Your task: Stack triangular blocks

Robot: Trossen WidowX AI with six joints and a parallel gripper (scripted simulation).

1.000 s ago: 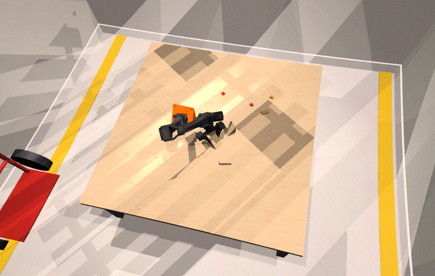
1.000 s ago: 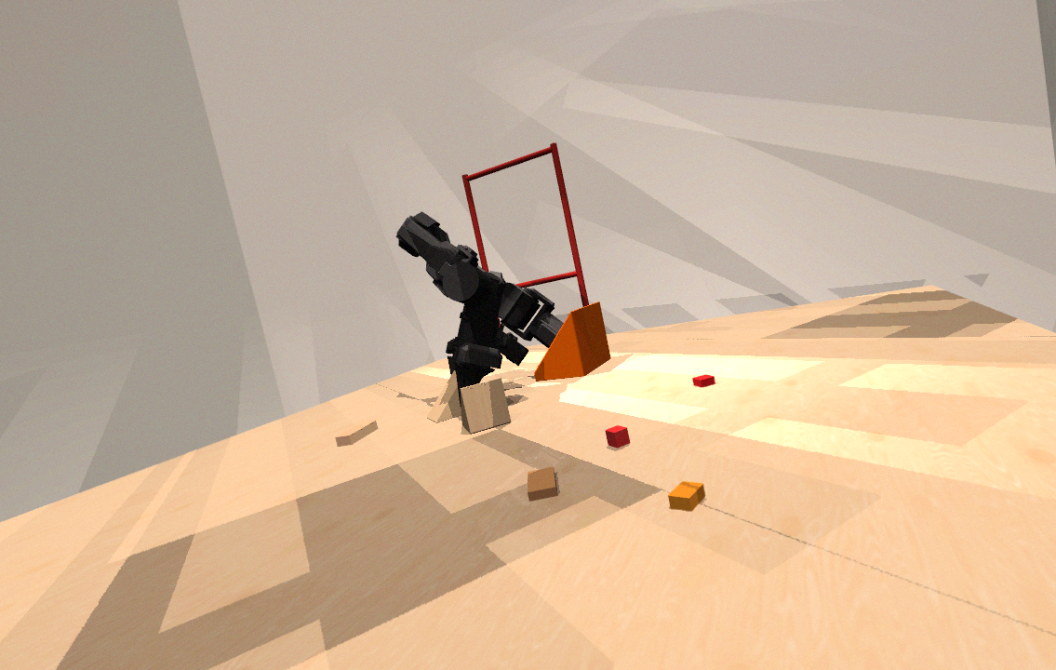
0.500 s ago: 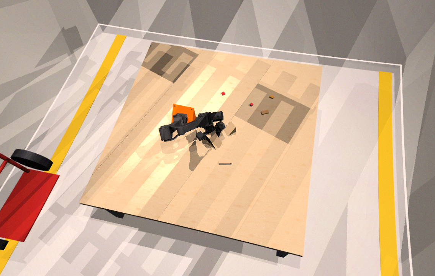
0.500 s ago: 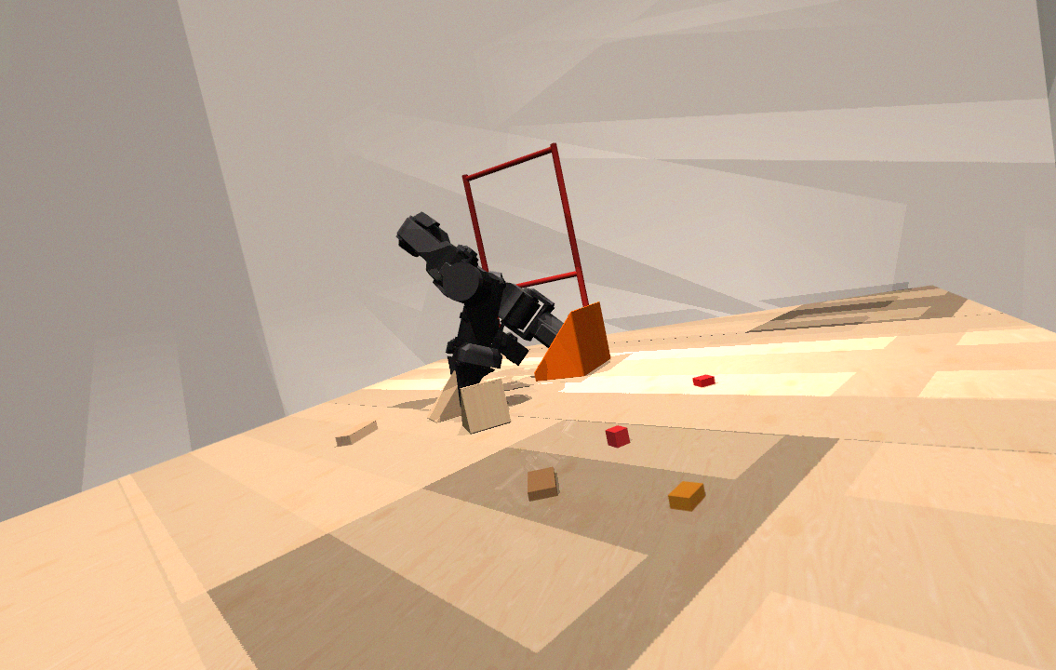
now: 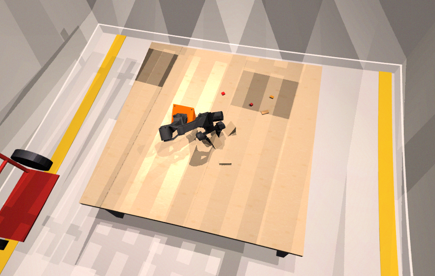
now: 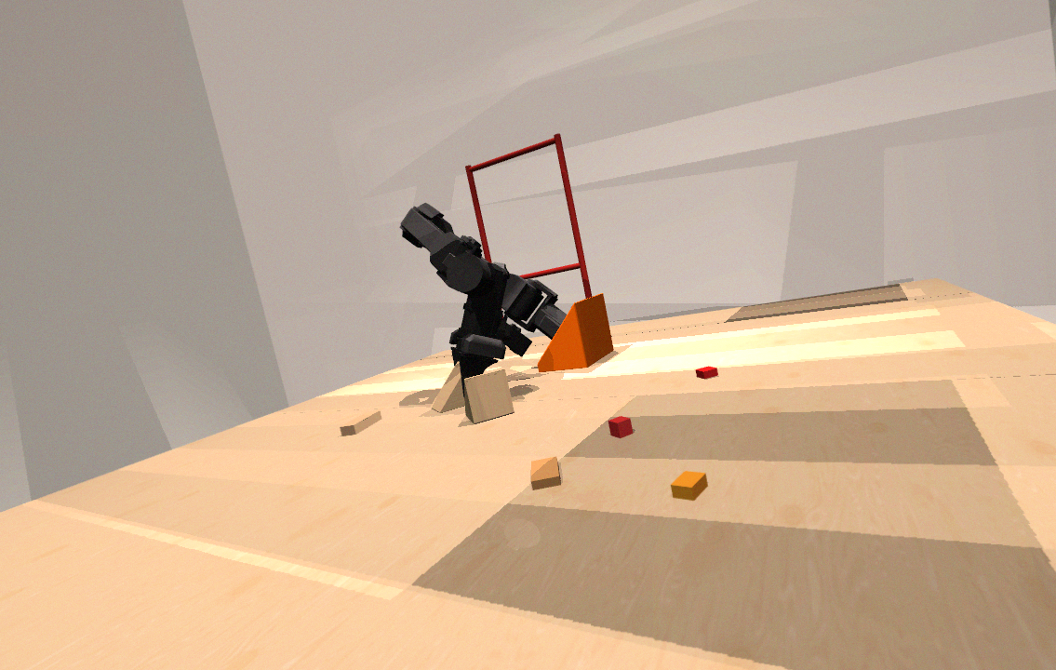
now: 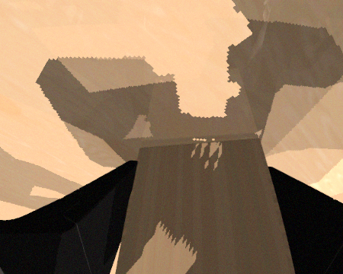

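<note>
My gripper tip is now 130 mm to the left of the thin flat wooden piece and 100 mm short of it. The rest, counted from my gripper tip: orange cube 390 mm to the left, 330 mm ahead, 10 mm below.
</note>
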